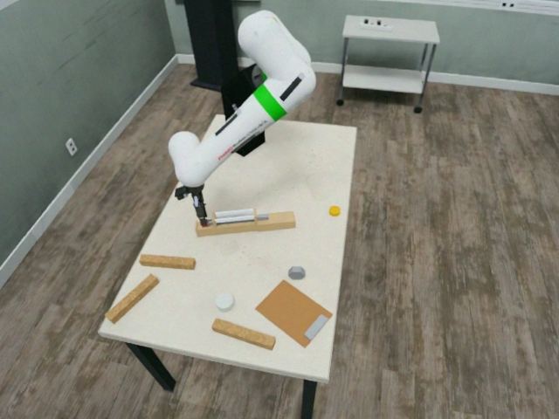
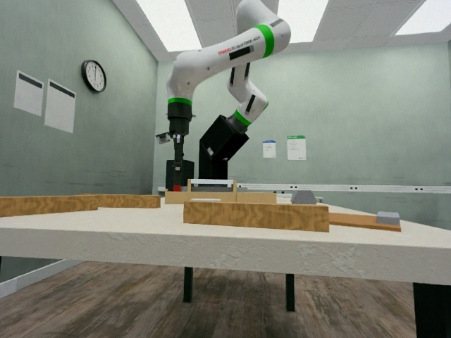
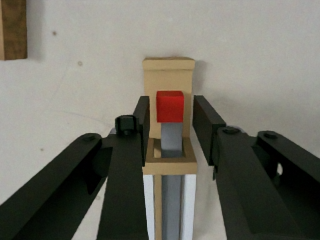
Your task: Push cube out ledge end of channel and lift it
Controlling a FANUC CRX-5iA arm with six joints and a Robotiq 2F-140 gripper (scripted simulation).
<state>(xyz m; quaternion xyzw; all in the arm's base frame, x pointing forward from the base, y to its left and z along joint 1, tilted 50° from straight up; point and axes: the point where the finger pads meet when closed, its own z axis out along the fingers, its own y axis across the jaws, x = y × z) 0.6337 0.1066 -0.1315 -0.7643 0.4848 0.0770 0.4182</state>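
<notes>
Now: the red cube 40 mm below my hand. From my hand the other things lie so: channel: 110 mm to the left, 70 mm behind, 50 mm below; white disc: 270 mm ahead, 260 mm to the left, 80 mm below; flat grey stick: 180 mm to the left, 120 mm behind, 50 mm below.
</notes>
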